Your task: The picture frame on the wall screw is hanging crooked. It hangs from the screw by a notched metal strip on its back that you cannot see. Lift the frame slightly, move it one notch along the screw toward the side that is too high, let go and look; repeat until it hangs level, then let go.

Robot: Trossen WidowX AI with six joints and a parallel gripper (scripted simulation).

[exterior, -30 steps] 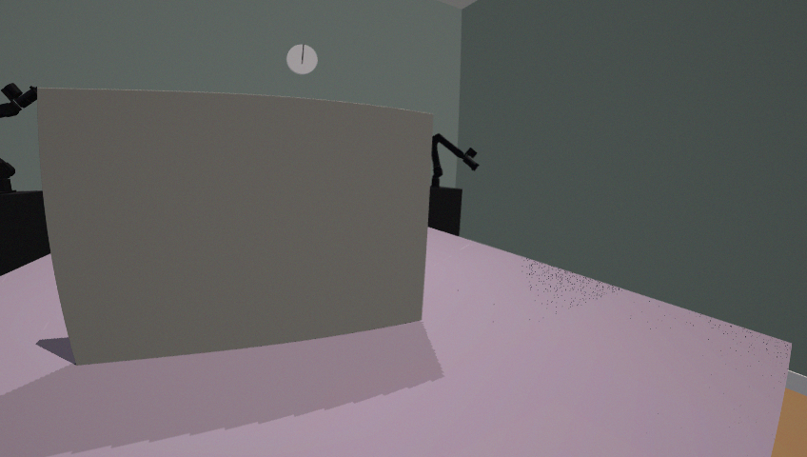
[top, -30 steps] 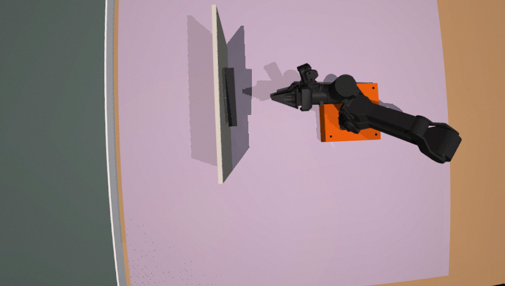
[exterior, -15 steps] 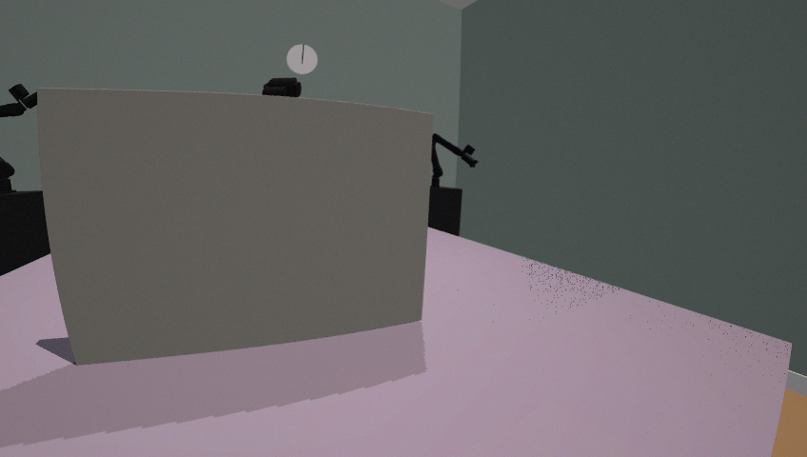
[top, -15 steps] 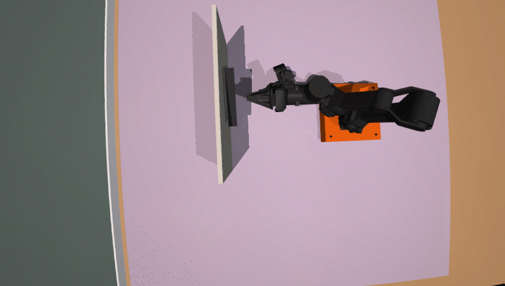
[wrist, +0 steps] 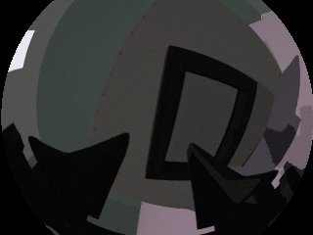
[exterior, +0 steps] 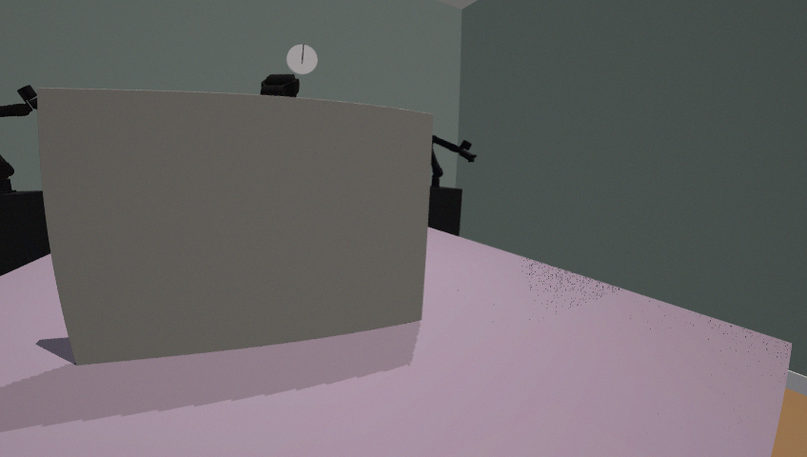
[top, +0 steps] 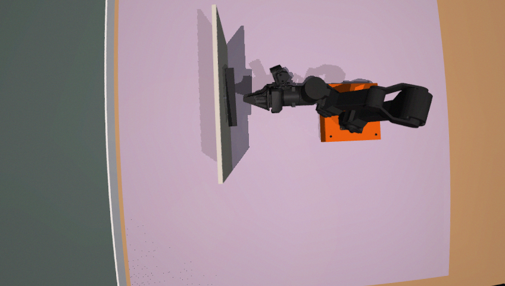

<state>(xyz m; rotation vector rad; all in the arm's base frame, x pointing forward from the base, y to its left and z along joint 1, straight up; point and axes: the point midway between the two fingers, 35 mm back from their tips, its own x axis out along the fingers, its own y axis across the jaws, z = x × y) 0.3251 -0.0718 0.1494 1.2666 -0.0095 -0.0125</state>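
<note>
My gripper tip is now 50 mm short of the picture frame, 50 mm above it and 20 mm to the left of it. Round my gripper tip: wall panel: 60 mm below, 60 mm ahead, 10 mm to the right.
</note>
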